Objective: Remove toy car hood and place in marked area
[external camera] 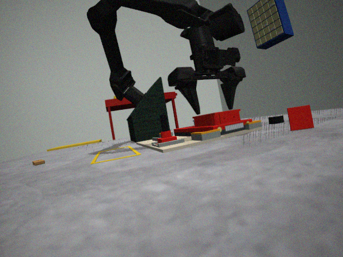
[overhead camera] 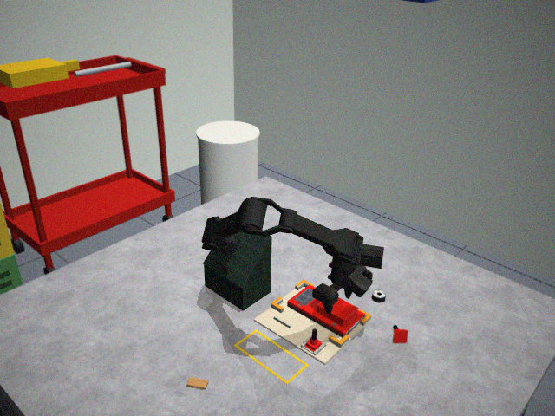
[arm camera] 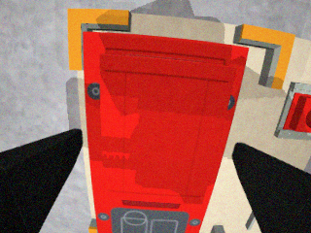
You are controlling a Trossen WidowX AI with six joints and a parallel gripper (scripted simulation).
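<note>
Now: the red hood 1 cm below my gripper tip. From my gripper tip the other things lie so: black-and-white wheel: 17 cm to the left, 4 cm below, 2 cm ahead; baseplate: 4 cm to the right, 4 cm below, 4 cm behind.
</note>
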